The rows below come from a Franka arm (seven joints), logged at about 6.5 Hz.
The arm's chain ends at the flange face. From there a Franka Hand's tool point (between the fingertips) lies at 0.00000 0.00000 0.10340 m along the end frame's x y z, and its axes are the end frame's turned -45 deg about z.
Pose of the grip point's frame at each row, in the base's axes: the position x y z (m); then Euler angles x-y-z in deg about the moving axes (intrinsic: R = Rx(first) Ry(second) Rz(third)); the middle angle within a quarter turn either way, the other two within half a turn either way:
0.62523, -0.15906, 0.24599, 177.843, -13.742, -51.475
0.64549, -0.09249, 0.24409, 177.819, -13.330, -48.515
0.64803, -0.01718, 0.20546, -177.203, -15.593, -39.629
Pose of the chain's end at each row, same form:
0.64979, -0.15528, 0.34636, 177.843, -13.742, -6.475
0.66933, -0.08866, 0.34463, 177.819, -13.330, -3.515
0.67582, -0.02204, 0.30494, -177.203, -15.593, 5.371

